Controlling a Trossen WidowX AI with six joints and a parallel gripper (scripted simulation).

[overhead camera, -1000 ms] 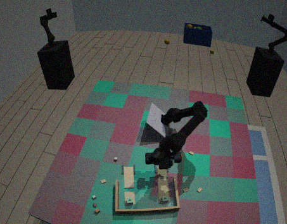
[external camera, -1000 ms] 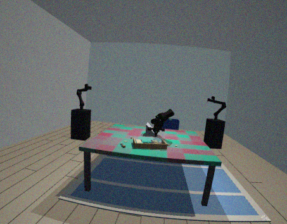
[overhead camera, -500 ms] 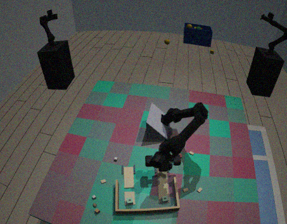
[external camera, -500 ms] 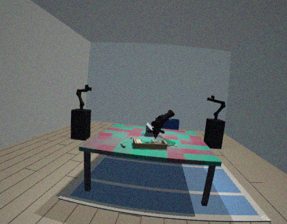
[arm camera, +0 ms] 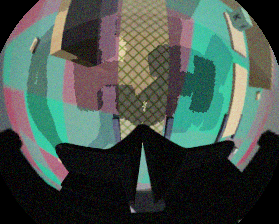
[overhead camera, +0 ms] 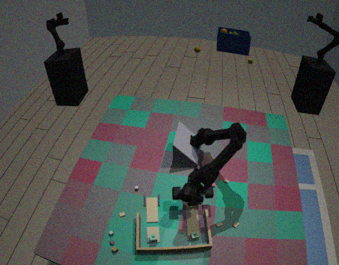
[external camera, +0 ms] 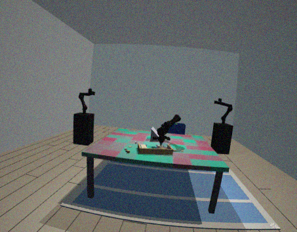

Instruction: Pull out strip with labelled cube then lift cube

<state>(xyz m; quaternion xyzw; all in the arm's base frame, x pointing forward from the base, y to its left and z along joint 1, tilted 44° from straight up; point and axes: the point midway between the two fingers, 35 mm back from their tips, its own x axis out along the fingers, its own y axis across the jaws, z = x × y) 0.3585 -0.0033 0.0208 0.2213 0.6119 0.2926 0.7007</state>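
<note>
Now: the strip 9 cm ahead of my gripper tip, 1 cm to the left of it and 1 cm below it.
</note>
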